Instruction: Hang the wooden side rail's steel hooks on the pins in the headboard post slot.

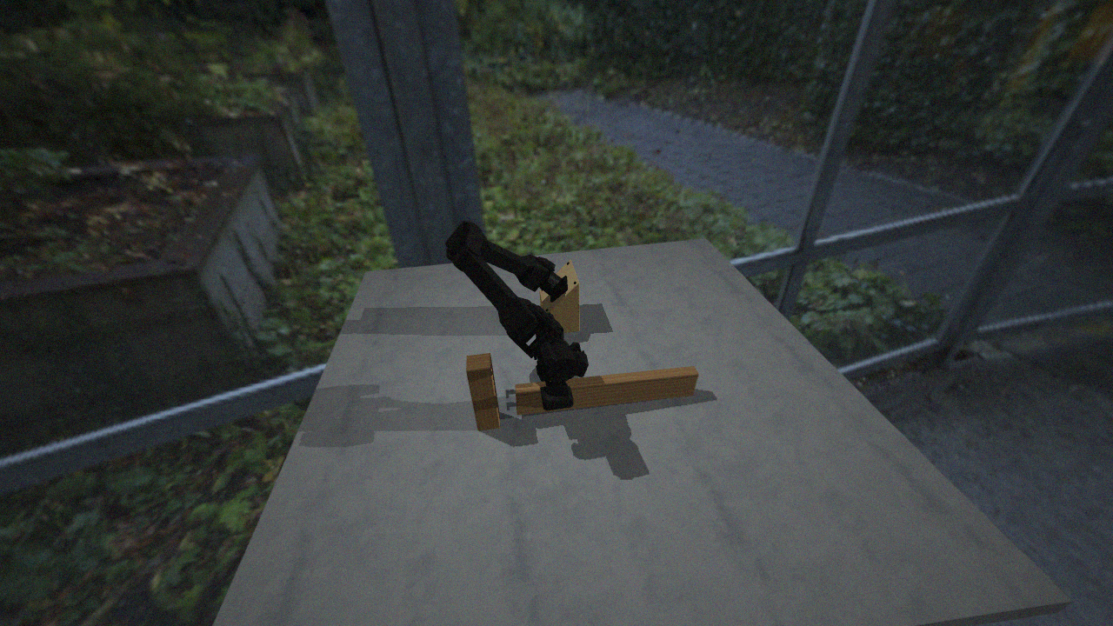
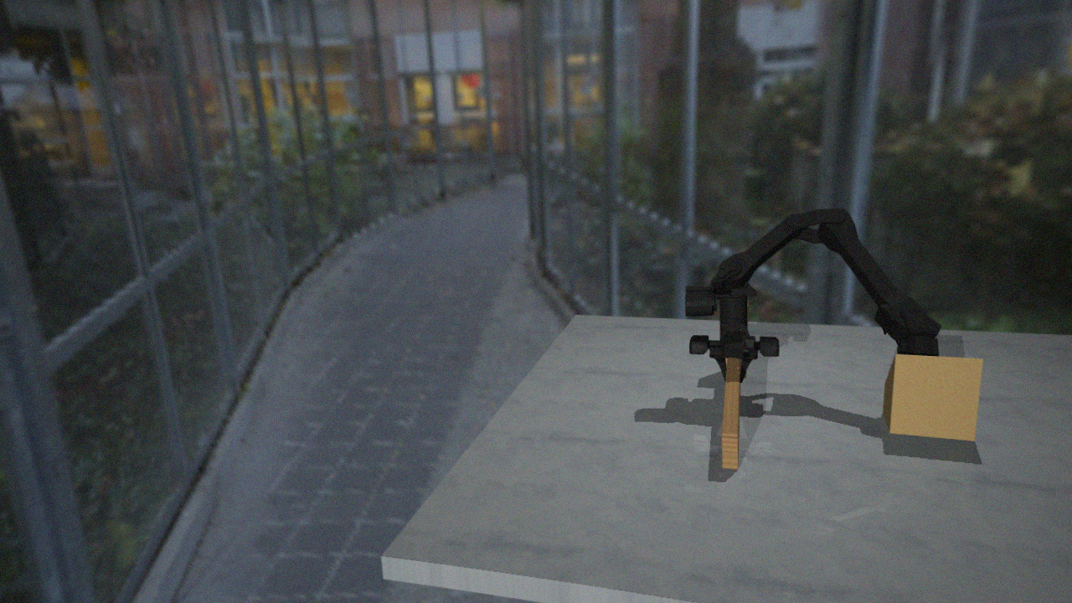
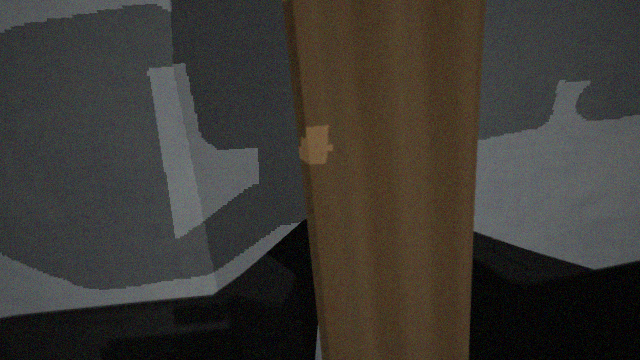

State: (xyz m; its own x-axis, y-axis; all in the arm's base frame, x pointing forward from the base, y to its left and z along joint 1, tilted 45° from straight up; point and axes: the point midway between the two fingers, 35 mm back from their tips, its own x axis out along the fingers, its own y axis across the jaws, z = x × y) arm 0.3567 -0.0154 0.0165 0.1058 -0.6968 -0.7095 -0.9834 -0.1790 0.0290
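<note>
Right now the wooden headboard post is 15 cm to the right of my gripper tip, 4 cm above it and 2 cm ahead of it.
</note>
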